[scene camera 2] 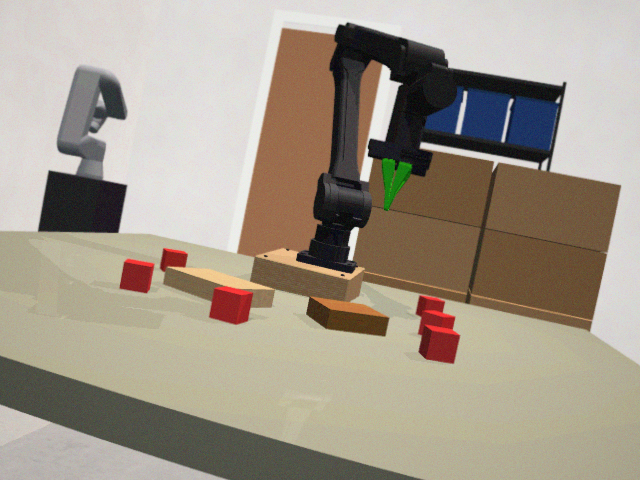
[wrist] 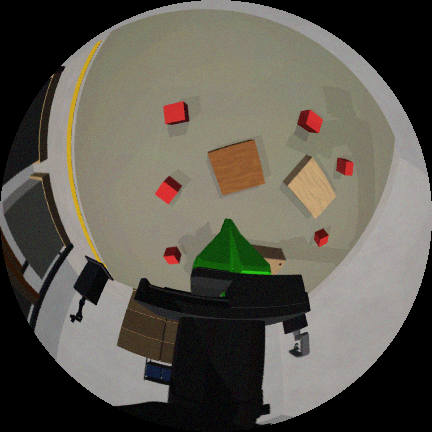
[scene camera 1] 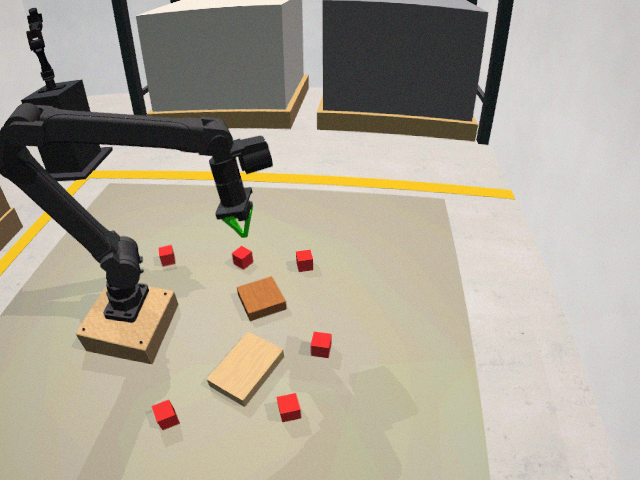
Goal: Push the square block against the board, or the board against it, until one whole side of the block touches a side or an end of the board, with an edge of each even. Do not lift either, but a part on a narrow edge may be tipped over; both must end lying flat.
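Frame: origin at the arm's base, x down, y right, z back, level; centimetres.
Where they show: gripper, between the fingertips: (scene camera 2: 385, 210) (wrist: 226, 222) (scene camera 1: 244, 237); arm's base, origin of its link: (scene camera 2: 326, 264) (scene camera 1: 127, 303).
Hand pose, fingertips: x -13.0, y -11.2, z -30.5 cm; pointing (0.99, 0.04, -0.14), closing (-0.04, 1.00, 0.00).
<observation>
Each offset is from my fingertips to the centre of the thing.
The square block @[dx +17.5, dy +2.6, dz -2.5 cm] (scene camera 1: 261, 296) (scene camera 2: 348, 313) (wrist: 236, 167) is darker orange-brown wood and lies flat on the mat. The board @[dx +17.5, dy +24.0, dz -2.0 cm] (scene camera 1: 247, 365) (scene camera 2: 219, 284) (wrist: 311, 187) is pale wood, longer than wide, and lies flat apart from the block, with a gap between them. Their sides are turned at different angles. My gripper (scene camera 1: 244, 235) (scene camera 2: 386, 208) (wrist: 226, 222) has green fingers, is shut with nothing between them, and hangs well above the mat. In the first scene view it stands on the far side of the block, away from the board.
Three red cubes @[dx +17.0, dy -11.7, dz +27.8 cm] (scene camera 1: 166, 255) @[dx +17.0, dy -11.9, dz +4.8 cm] (scene camera 1: 242, 257) @[dx +17.0, dy -11.4, dz -12.5 cm] (scene camera 1: 304, 260) stand in a row beyond the block. A red cube @[dx +17.0, dy +17.0, dz -18.2 cm] (scene camera 1: 321, 344) stands right of the board, and two more @[dx +17.0, dy +33.6, dz -12.3 cm] (scene camera 1: 288, 407) @[dx +17.0, dy +38.0, dz +13.1 cm] (scene camera 1: 165, 414) stand nearer the camera. The arm's wooden base (scene camera 1: 126, 322) is at the left.
</observation>
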